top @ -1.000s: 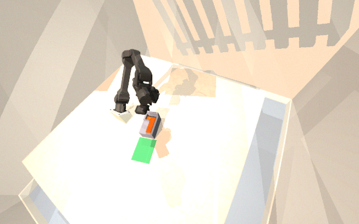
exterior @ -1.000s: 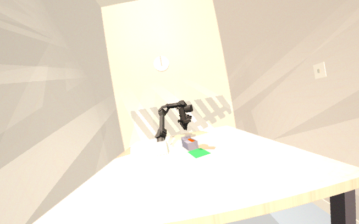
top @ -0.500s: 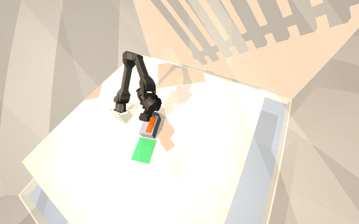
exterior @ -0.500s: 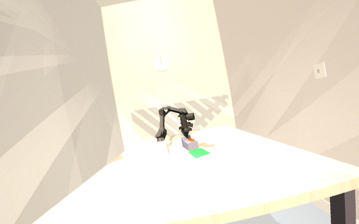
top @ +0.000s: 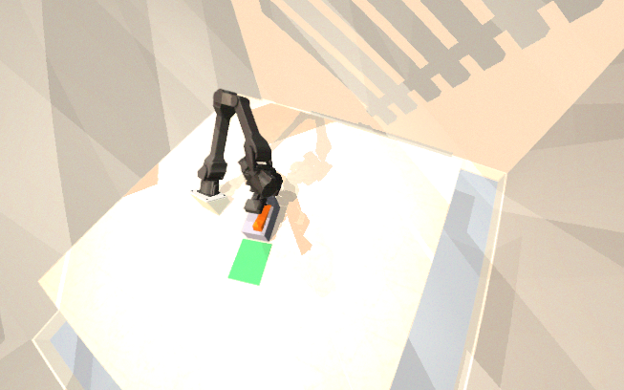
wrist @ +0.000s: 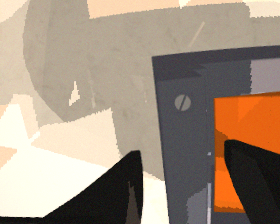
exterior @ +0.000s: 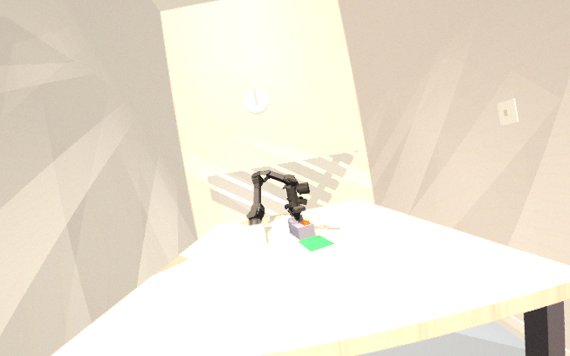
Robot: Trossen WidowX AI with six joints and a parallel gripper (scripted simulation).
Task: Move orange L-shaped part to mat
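Right now the orange L-shaped part is 60 mm to the right of my gripper tip and 10 mm below it. From my gripper tip the other things lie so: green mat: 30 mm ahead, 220 mm to the right, 70 mm below.
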